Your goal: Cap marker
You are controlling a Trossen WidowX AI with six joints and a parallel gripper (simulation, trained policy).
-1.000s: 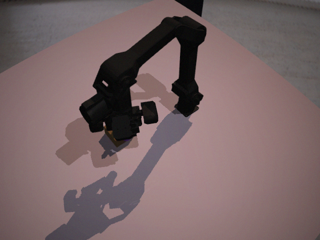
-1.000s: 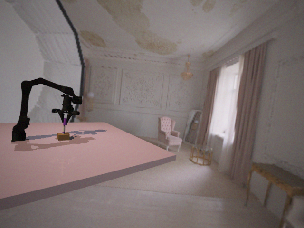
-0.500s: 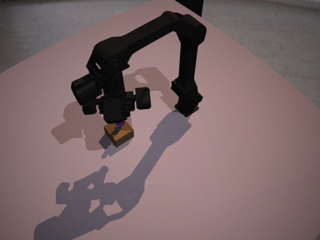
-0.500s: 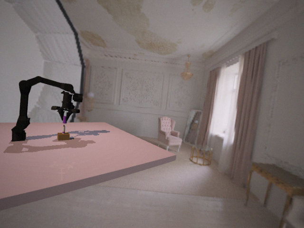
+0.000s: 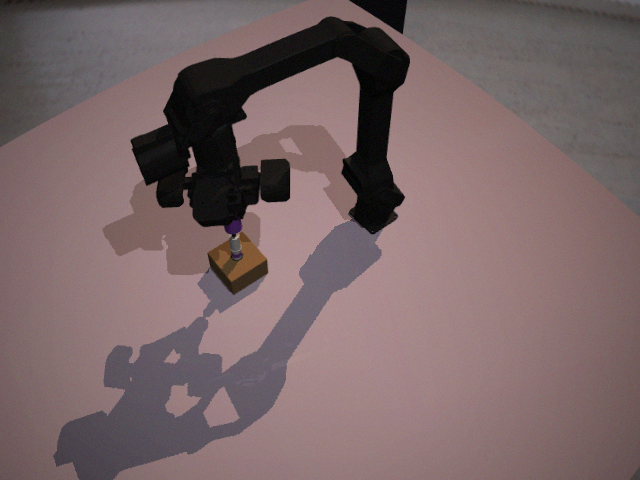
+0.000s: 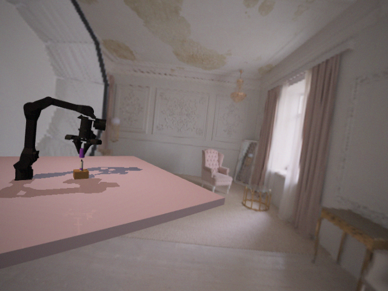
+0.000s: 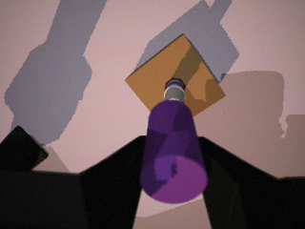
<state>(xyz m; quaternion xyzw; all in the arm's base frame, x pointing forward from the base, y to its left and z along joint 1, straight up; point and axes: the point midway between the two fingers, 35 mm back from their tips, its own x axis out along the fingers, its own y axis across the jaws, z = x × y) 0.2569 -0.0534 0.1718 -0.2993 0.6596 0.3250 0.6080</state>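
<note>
Right now my gripper tip is 12 cm above the brown holder block. Round my gripper tip: purple cap (1 cm above).
</note>
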